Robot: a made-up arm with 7 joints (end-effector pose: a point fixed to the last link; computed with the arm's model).
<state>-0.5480 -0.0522 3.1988 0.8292 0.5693 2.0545 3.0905</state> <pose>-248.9 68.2 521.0 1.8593 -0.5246 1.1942</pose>
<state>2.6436 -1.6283 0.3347 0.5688 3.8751 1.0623 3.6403</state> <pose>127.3 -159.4 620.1 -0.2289 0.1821 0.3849</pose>
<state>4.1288 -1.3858 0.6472 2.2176 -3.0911 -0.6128 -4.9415</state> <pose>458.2 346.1 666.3 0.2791 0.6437 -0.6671</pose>
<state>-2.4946 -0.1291 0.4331 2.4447 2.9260 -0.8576 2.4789</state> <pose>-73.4 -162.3 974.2 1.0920 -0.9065 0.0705</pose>
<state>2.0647 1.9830 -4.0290 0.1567 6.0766 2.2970 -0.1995</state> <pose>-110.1 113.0 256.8 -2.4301 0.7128 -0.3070</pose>
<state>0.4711 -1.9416 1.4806 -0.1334 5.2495 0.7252 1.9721</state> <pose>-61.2 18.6 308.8 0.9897 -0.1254 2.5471</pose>
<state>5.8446 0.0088 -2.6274 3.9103 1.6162 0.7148 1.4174</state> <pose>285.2 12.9 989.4 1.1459 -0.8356 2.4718</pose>
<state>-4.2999 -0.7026 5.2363 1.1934 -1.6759 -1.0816 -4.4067</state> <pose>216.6 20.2 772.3 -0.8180 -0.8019 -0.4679</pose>
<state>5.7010 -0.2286 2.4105 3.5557 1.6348 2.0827 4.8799</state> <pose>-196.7 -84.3 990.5 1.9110 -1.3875 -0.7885</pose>
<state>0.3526 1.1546 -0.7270 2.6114 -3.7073 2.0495 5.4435</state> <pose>695.9 262.2 557.3 -0.9202 -0.8797 -0.4265</pose>
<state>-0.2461 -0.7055 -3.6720 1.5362 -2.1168 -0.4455 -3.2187</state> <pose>-515.1 246.7 419.8 -1.5609 -1.9909 0.1481</pose>
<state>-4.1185 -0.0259 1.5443 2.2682 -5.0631 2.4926 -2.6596</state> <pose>-117.5 -211.3 937.2 2.1435 1.1995 0.7396</pose>
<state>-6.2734 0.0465 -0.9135 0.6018 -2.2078 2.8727 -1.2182</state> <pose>117.6 -243.6 638.7 0.5638 -0.3444 -2.9149</pose>
